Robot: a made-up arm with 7 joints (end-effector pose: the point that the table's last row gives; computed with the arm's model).
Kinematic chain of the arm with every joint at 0, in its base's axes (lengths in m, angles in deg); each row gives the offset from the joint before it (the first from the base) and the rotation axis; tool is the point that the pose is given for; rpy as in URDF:
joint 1: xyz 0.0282 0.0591 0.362 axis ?
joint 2: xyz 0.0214 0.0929 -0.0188 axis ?
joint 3: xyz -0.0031 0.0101 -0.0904 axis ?
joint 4: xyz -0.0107 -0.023 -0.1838 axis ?
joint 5: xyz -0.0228 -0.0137 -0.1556 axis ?
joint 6: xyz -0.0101 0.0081 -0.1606 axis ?
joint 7: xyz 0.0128 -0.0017 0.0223 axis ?
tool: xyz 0.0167 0.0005 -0.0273 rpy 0 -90 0
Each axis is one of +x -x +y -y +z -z.
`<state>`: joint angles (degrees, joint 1 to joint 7).
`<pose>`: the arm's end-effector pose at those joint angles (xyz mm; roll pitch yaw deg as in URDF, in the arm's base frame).
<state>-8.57 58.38 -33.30 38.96 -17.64 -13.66 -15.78</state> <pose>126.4 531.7 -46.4 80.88 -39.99 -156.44</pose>
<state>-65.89 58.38 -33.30 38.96 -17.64 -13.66 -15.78</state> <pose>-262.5 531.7 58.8 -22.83 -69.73 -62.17</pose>
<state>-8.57 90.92 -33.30 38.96 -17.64 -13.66 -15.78</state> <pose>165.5 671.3 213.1 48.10 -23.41 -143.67</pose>
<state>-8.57 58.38 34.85 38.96 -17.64 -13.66 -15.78</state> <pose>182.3 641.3 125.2 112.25 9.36 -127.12</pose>
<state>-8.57 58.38 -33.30 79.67 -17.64 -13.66 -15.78</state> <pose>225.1 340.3 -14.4 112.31 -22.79 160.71</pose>
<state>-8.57 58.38 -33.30 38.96 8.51 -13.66 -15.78</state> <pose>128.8 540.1 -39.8 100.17 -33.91 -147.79</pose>
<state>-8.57 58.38 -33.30 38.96 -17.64 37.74 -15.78</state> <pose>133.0 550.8 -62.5 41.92 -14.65 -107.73</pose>
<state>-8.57 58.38 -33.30 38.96 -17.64 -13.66 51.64</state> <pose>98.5 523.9 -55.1 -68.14 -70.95 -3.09</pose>
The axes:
joint 1: -y
joint 2: +x
joint 3: +z
joint 4: -y
joint 5: +z
joint 6: +y
joint 7: -x

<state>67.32 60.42 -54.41 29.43 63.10 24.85 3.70</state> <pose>427.7 596.4 281.1 172.91 -27.16 -146.26</pose>
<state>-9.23 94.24 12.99 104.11 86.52 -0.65 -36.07</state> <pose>354.0 387.1 372.0 175.05 7.59 -159.16</pose>
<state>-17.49 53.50 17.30 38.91 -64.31 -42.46 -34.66</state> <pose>128.5 572.6 19.6 82.62 -15.37 -178.44</pose>
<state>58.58 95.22 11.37 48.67 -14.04 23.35 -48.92</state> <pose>101.6 632.5 610.5 -175.76 42.39 -30.13</pose>
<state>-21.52 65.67 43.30 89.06 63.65 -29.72 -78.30</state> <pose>247.5 528.4 293.3 -133.23 10.75 -79.07</pose>
